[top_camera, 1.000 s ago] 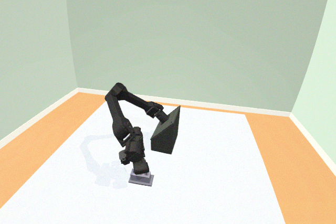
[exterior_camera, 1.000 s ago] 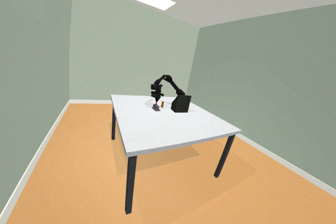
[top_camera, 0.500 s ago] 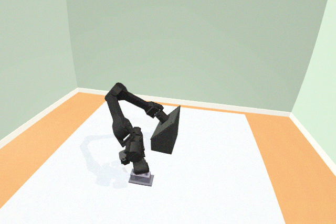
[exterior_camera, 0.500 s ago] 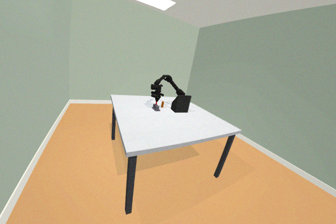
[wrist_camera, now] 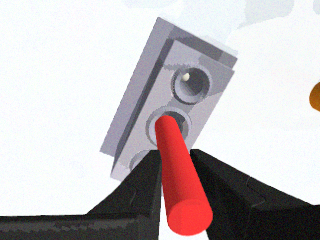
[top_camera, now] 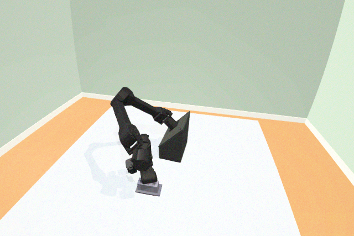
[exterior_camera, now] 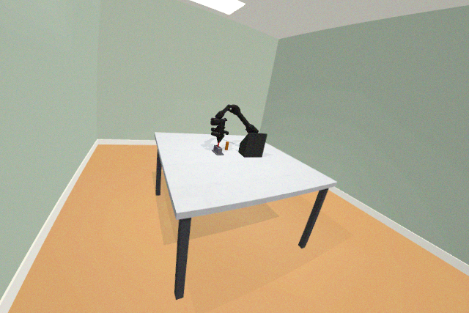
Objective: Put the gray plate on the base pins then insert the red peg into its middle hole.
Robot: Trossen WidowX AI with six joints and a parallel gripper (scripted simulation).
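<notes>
Right now the red peg is right at my gripper tip. Round my gripper tip: orange cylinder (130 mm behind, 70 mm to the right, 60 mm below); gray plate (50 mm below); gray base (90 mm below).
</notes>
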